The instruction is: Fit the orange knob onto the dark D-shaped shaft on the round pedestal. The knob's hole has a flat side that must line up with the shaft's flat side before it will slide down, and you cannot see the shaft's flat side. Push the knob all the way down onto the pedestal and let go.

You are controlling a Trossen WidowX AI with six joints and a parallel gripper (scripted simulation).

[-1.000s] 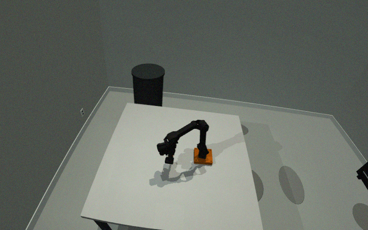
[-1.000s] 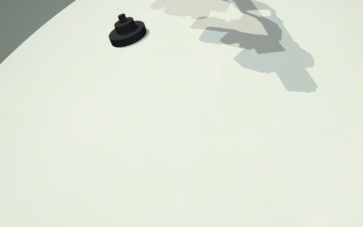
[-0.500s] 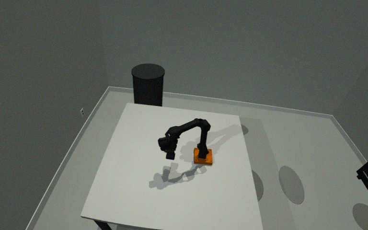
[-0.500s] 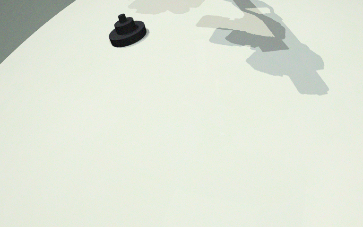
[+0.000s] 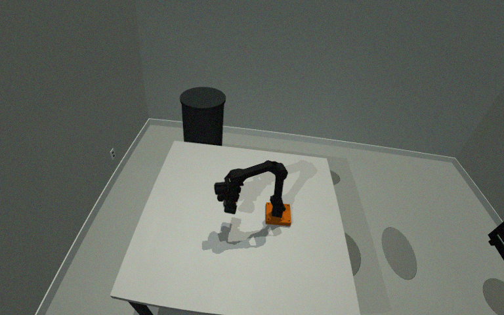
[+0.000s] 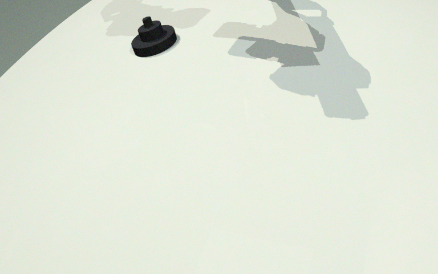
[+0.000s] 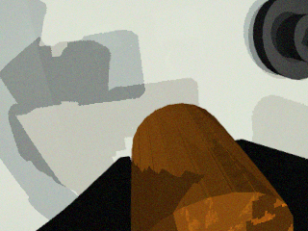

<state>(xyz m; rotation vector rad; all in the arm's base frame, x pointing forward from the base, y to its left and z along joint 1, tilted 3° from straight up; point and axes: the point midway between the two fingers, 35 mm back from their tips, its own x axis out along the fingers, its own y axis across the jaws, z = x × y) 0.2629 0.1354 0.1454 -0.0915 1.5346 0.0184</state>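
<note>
Now: gripper tip 50 mm short of the dark round pedestal, 140 mm to the left of it and 110 mm above it. Round my gripper tip: orange knob (20 mm above).
</note>
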